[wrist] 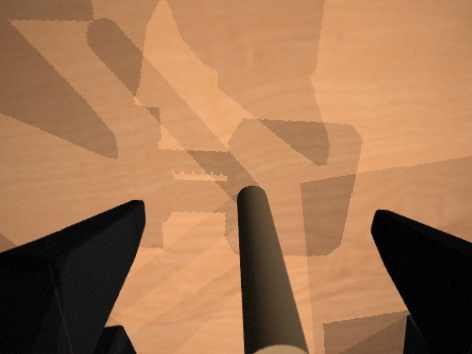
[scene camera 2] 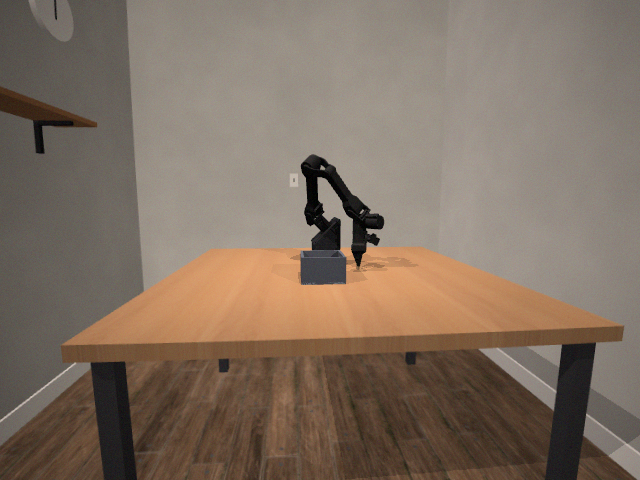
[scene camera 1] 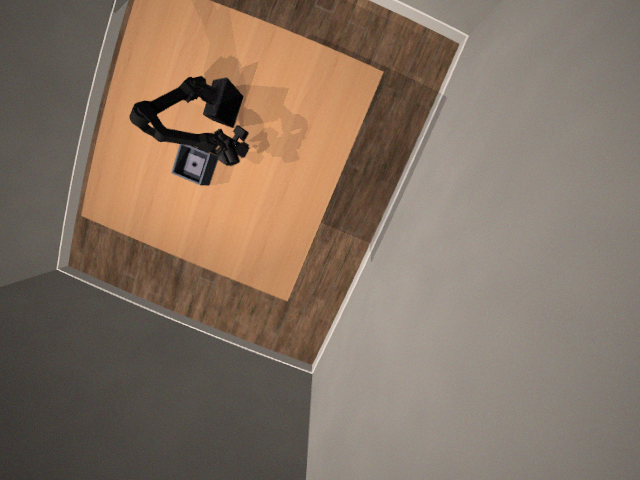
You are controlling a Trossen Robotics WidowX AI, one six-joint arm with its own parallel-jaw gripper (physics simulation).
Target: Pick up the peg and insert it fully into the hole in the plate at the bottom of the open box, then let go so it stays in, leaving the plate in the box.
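Places are measured from the arm's base along level axes (x ahead, y left, z up), in millimetres.
Pixels of known places: gripper, fingertip midpoint: (wrist: 260, 216) (scene camera 2: 358, 264); arm's base at its link origin: (scene camera 2: 326, 228) (scene camera 1: 214, 96).
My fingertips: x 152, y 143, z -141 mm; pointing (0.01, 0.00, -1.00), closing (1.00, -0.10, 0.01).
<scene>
For each thing: its top centre in the pictures, then the offset to it from my fingertips. "pt": a spot on its surface instead. Level surfaces: height alone.
- open blue-grey box at its top centre: (scene camera 2: 322, 253) (scene camera 1: 190, 163) dx +175, dy -153, dz +76 mm
- light plate at its top centre: (scene camera 1: 194, 164) dx +175, dy -153, dz +38 mm
- dark round hole at a spot on its surface: (scene camera 1: 194, 164) pt dx +177, dy -164, dz +15 mm
- wooden table at its surface level: dz -22 mm
The tan, round peg (wrist: 265, 270) stands upright on the table. In the wrist view it rises between the two black fingers, with space on both sides, and its top end is cut off by the lower edge of the view. My gripper (wrist: 260, 216) (scene camera 2: 357, 267) is open, points down low over the table and straddles the peg without gripping it. In scene camera 2 the peg is mostly hidden by the fingers. The open blue-grey box (scene camera 2: 323, 270) (scene camera 1: 205, 175) stands beside the gripper. The light plate (scene camera 1: 189, 171) with a dark round hole (scene camera 1: 194, 164) lies at the box's bottom.
The wooden table (scene camera 1: 242, 222) (scene camera 2: 248, 315) carries the box and the arm's dark base (scene camera 1: 223, 100) (scene camera 2: 328, 236). The box's walls stand close to the gripper. The arm's forearm (scene camera 1: 180, 137) passes near the box's rim. Arm shadows fall on the table around the peg.
</scene>
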